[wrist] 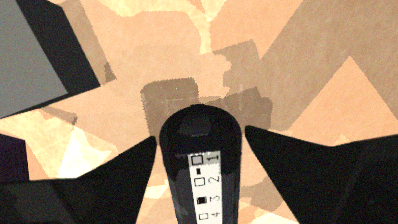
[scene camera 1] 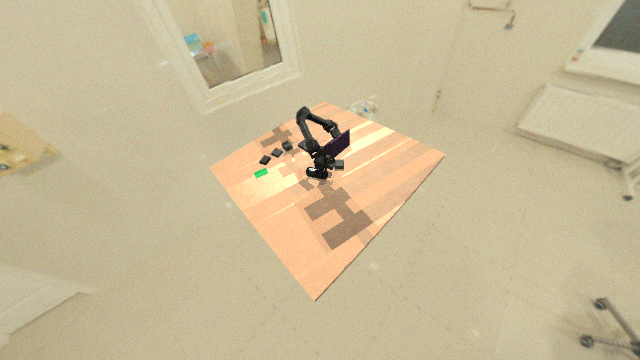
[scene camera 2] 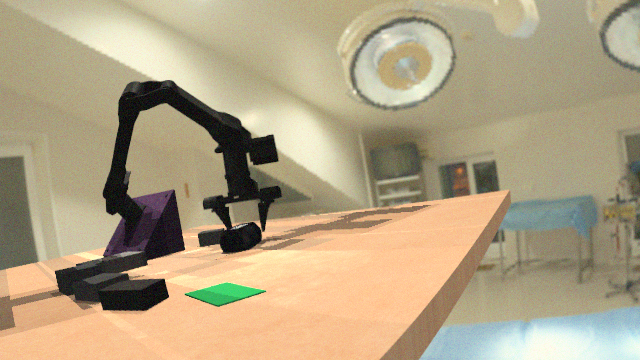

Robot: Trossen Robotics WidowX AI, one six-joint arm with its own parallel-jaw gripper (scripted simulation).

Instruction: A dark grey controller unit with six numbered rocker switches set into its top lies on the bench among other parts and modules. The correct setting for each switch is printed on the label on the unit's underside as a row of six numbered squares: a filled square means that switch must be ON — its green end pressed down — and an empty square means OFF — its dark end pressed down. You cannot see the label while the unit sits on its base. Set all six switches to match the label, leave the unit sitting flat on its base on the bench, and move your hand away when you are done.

Labels:
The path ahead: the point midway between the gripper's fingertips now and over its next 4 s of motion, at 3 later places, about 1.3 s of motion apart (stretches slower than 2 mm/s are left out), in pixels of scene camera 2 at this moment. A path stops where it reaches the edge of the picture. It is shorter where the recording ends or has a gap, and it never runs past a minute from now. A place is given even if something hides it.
My gripper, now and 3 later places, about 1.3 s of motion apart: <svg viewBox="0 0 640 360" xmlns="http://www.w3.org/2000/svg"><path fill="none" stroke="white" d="M247 233L243 227L239 219L235 209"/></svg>

